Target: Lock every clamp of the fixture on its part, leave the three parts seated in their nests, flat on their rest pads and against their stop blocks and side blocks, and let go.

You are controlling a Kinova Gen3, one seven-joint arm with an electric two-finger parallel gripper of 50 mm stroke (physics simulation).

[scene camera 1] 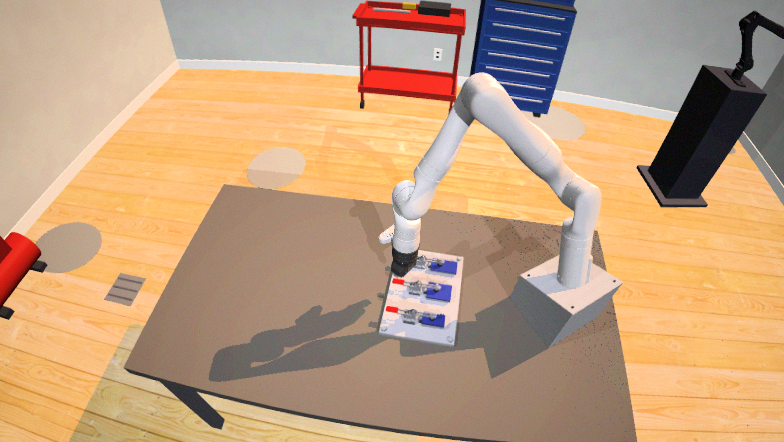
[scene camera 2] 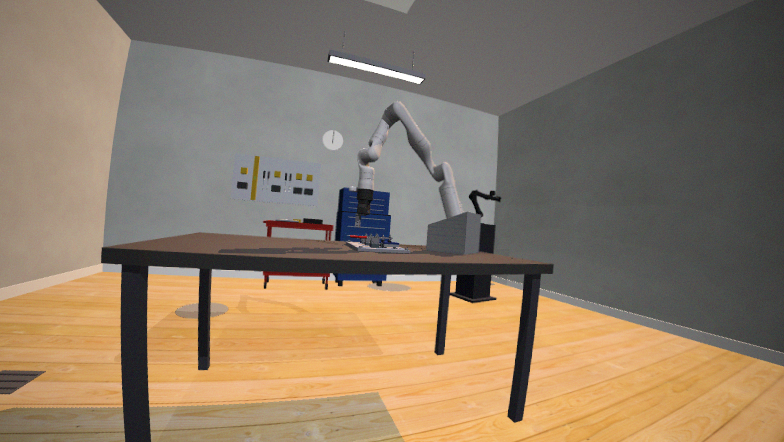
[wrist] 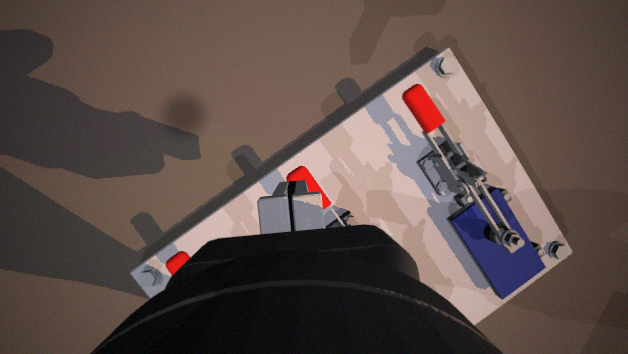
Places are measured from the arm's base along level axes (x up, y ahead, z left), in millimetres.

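Pixels of known places: gripper, between the fingertips: (scene camera 1: pixel 396 275) (scene camera 2: pixel 357 227) (wrist: pixel 294 198); arm's base, origin of its link: (scene camera 1: pixel 571 278) (scene camera 2: pixel 455 219).
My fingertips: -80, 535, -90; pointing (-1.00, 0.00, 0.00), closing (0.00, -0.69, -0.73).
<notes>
For each thing: its top centre in the pictures, then the offset to it from my fingertips, as dx, dy, dz. "spot": a spot on its surface instead. Level surfaces: height alone.
- fixture plate, centre of its top: (wrist: pixel 362 264) (scene camera 1: pixel 424 292) (scene camera 2: pixel 375 245) -82, -94, +14
- far blue part, centre of its top: (wrist: pixel 500 245) (scene camera 1: pixel 444 265) -66, -170, -82
- middle blue part, centre of its top: (scene camera 1: pixel 439 291) -61, -141, +24
- far clamp's red handle, centre of its top: (wrist: pixel 427 109) -45, -34, -113
- middle red handle, a spot on its surface: (wrist: pixel 320 192) (scene camera 1: pixel 400 279) spot: -41, -15, -12
- brown table, height of its surface: dx -97
The fixture plate (scene camera 1: pixel 390 323) (scene camera 2: pixel 378 249) (wrist: pixel 370 155) carries three clamps in a row. The far blue part (scene camera 1: pixel 447 267) (wrist: pixel 500 270), middle blue part (scene camera 1: pixel 439 292) and near blue part (scene camera 1: pixel 433 321) look flat, each under a clamp arm. The far clamp's red handle (wrist: pixel 424 108) points away from its part and lies low; the middle red handle (scene camera 1: pixel 398 281) (wrist: pixel 320 192) and near red handle (scene camera 1: pixel 391 309) (wrist: pixel 177 262) look alike. Contact with stop and side blocks is too small to tell. My gripper (scene camera 2: pixel 357 224) (wrist: pixel 294 198) is shut and empty, above the plate. It hides the middle and near parts in the wrist view.
The plate lies on the brown table (scene camera 1: pixel 263 247) (scene camera 2: pixel 186 244). The arm's grey pedestal (scene camera 1: pixel 565 301) (scene camera 2: pixel 452 233) stands right of it. Corner bolts (wrist: pixel 444 66) rise from the plate. A red cart (scene camera 1: pixel 409 82) and a blue cabinet (scene camera 1: pixel 521 54) stand behind the table.
</notes>
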